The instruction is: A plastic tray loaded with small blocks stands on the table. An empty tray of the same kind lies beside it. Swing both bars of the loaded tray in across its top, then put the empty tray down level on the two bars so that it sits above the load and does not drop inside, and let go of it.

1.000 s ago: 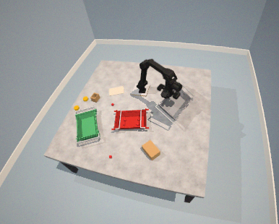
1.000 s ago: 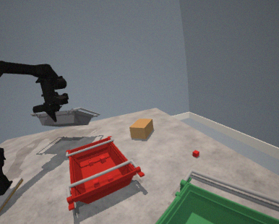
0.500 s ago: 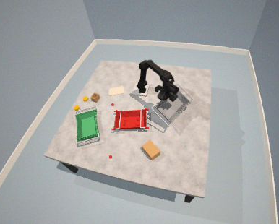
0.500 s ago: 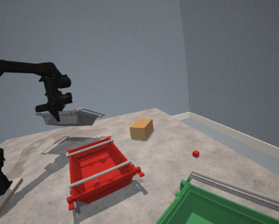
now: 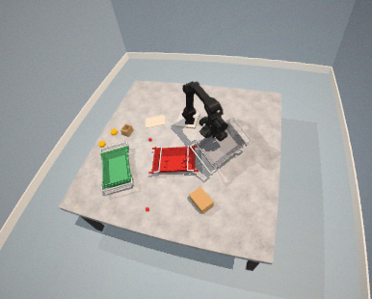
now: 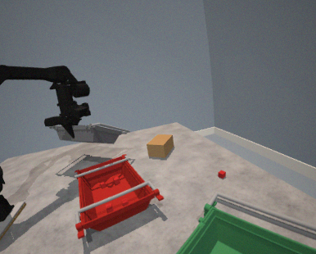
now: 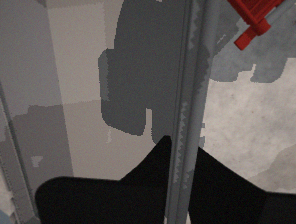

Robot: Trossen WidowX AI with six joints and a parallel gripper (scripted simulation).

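The grey tray is 50 mm ahead of my gripper tip and 60 mm to the left of it. Also, from my gripper tip: cream card: 240 mm behind, 470 mm to the right, 150 mm below.
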